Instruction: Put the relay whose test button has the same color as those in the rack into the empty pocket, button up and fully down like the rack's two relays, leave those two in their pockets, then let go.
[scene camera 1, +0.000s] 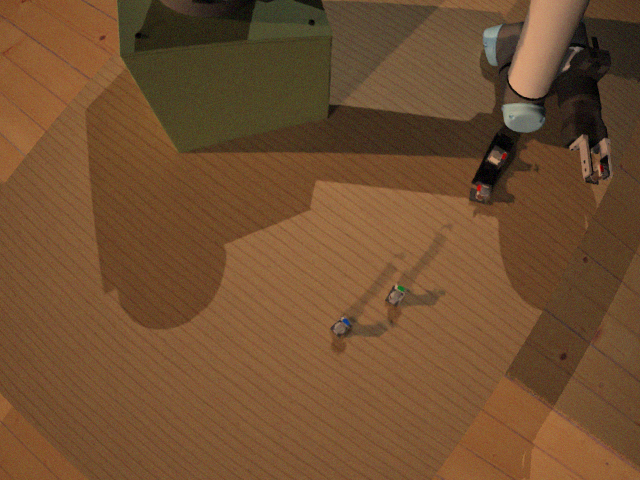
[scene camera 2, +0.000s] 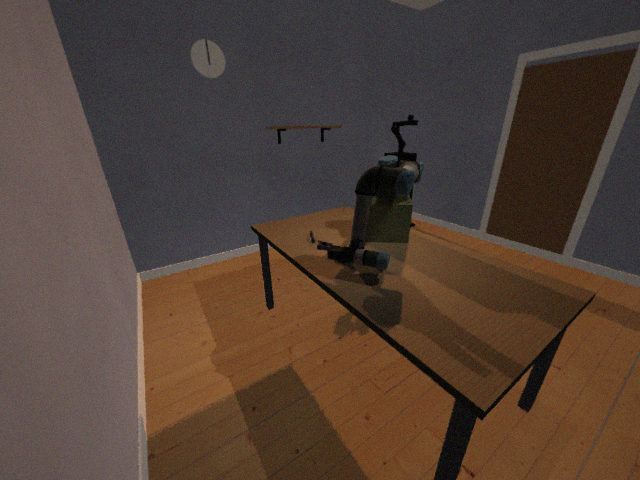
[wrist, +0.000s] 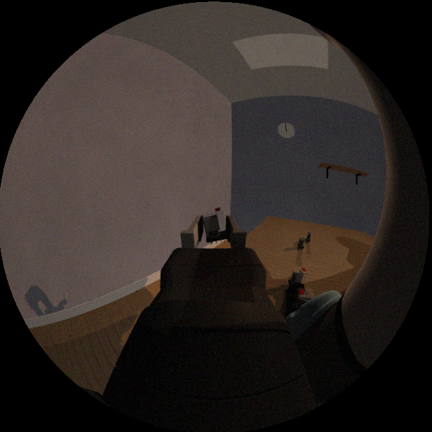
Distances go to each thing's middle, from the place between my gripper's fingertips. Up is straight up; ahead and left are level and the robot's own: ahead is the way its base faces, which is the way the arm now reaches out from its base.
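Looking at the black rack (scene camera 1: 487, 173), I find it 30 mm to the right of my hand, 120 mm below it and 150 mm behind it.
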